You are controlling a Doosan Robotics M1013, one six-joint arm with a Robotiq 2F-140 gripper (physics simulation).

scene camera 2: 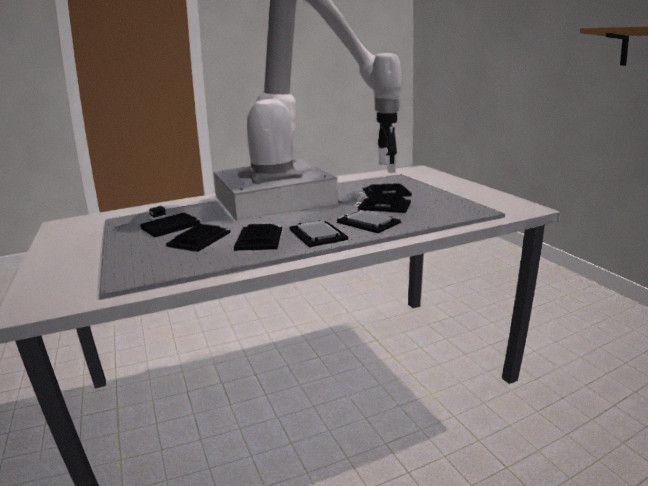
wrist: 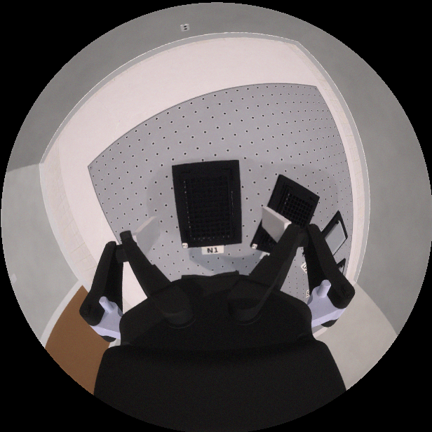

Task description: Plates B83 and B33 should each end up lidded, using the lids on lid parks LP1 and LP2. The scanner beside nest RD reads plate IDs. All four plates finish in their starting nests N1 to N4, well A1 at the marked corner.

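Frame: origin at the arm's base, x ahead, y left, z up, level; centimetres.
Seen in the pictures: gripper, fingertip midpoint: (scene camera 2: 386, 168); arm's base, link origin: (scene camera 2: 272, 175).
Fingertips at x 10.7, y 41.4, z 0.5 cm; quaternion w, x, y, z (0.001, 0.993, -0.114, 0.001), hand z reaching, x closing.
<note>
Pixels of each thing's top centre, then the offset from my fingertips to it. Level surfaces: height alone.
- second black plate, top centre: (scene camera 2: 385, 199) dz -7.1, dx +15.2, dy -8.1 cm
- LP2's lid, top centre: (scene camera 2: 317, 228) dz -7.9, dx +32.3, dy -38.3 cm
- N3, top centre: (scene camera 2: 258, 230) dz -7.1, dx +29.0, dy -55.2 cm
- N4, top centre: (scene camera 2: 198, 231) dz -7.1, dx +21.5, dy -72.2 cm
- dark nest RD, top centre: (scene camera 2: 169, 220) dz -7.5, dx +5.3, dy -80.6 cm
- small black scanner, top centre: (scene camera 2: 156, 208) dz -6.1, dx -7.5, dy -84.7 cm
- perforated board, surface height: dz -9.7 cm
- white table, surface height: dz -11.0 cm
My gripper (scene camera 2: 387, 161) (wrist: 209, 220) is open and empty, above the far right of the board. Below it, a black plate (scene camera 2: 387, 190) (wrist: 209, 205) sits in the nest labelled N1, its well grid uncovered. A second black plate (scene camera 2: 386, 202) (wrist: 299, 205) sits in N2 beside it, partly hidden by a finger in the wrist view. Pale lids lie on the two lid parks, LP1's lid (scene camera 2: 369, 218) (wrist: 335, 237) and LP2's lid (scene camera 2: 318, 230). Dark plates in N3 (scene camera 2: 258, 235) and N4 (scene camera 2: 198, 236) stand further left. Plate IDs and marked corners are unreadable.
The dark nest RD (scene camera 2: 170, 223) is at the left, with the small black scanner (scene camera 2: 156, 210) behind it. The arm's base block (scene camera 2: 287, 197) stands at the back of the perforated board (scene camera 2: 157, 266). The white table (scene camera 2: 57, 261) extends around the board.
</note>
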